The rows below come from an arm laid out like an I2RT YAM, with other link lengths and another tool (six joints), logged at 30 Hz.
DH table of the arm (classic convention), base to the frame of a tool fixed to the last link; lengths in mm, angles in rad. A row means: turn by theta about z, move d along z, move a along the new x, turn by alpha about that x. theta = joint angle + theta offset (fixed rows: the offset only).
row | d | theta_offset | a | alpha
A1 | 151 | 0 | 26.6 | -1.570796
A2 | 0 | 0 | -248.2 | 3.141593
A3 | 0 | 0.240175 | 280 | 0
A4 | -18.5 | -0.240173 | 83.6 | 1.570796
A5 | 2 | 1.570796 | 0 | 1.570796
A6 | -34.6 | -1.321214 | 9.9 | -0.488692
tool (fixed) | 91.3 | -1.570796 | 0 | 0
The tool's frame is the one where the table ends.
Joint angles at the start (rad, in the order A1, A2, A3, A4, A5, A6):
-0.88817, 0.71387, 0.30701, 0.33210, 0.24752, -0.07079
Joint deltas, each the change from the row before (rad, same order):
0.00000, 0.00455, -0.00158, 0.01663, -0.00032, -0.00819
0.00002, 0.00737, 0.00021, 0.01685, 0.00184, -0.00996
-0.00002, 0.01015, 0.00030, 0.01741, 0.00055, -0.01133
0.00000, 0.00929, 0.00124, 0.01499, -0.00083, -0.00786
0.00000, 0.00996, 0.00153, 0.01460, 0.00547, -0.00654
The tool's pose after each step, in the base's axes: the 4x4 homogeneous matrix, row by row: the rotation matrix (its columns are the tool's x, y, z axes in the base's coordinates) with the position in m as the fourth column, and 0 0 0 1 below. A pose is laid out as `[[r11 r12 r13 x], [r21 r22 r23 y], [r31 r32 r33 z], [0 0 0 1]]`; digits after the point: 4 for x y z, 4 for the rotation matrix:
[[0.9922 -0.1140 -0.0513 0.1195], [-0.0650 -0.1208 -0.9905 -0.2030], [0.1067 0.9861 -0.1272 0.2592], [0 0 0 1]]
[[0.9924 -0.1111 -0.0529 0.1200], [-0.0650 -0.1090 -0.9919 -0.2036], [0.1045 0.9878 -0.1154 0.2601], [0 0 0 1]]
[[0.9930 -0.1057 -0.0535 0.1207], [-0.0640 -0.0985 -0.9931 -0.2046], [0.0997 0.9895 -0.1046 0.2607], [0 0 0 1]]
[[0.9933 -0.1029 -0.0526 0.1215], [-0.0620 -0.0901 -0.9940 -0.2055], [0.0975 0.9906 -0.0958 0.2613], [0 0 0 1]]
[[0.9932 -0.1012 -0.0580 0.1220], [-0.0664 -0.0819 -0.9944 -0.2063], [0.0958 0.9915 -0.0881 0.2618], [0 0 0 1]]

